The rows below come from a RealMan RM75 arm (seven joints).
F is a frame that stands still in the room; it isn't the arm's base.
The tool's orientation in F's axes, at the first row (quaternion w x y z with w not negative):
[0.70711 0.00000 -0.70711 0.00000]
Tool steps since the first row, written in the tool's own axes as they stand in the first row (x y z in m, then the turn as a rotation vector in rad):
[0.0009 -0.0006 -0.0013 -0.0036 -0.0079 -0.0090]
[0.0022 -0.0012 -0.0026 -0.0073 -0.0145 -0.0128]
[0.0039 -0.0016 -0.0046 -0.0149 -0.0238 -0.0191]
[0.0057 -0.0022 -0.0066 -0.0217 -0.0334 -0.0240]
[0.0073 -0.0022 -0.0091 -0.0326 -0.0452 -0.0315]
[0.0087 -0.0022 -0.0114 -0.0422 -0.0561 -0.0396]
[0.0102 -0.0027 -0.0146 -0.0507 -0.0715 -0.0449]
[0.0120 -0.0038 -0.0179 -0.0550 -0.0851 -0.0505]
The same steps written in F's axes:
[0.0013 -0.0006 0.0009 0.0090 -0.0079 -0.0036]
[0.0026 -0.0012 0.0022 0.0128 -0.0145 -0.0073]
[0.0046 -0.0016 0.0039 0.0191 -0.0238 -0.0149]
[0.0066 -0.0022 0.0057 0.0240 -0.0334 -0.0217]
[0.0091 -0.0022 0.0073 0.0315 -0.0452 -0.0326]
[0.0114 -0.0022 0.0087 0.0396 -0.0561 -0.0422]
[0.0146 -0.0027 0.0102 0.0449 -0.0715 -0.0507]
[0.0179 -0.0038 0.0120 0.0505 -0.0851 -0.0550]

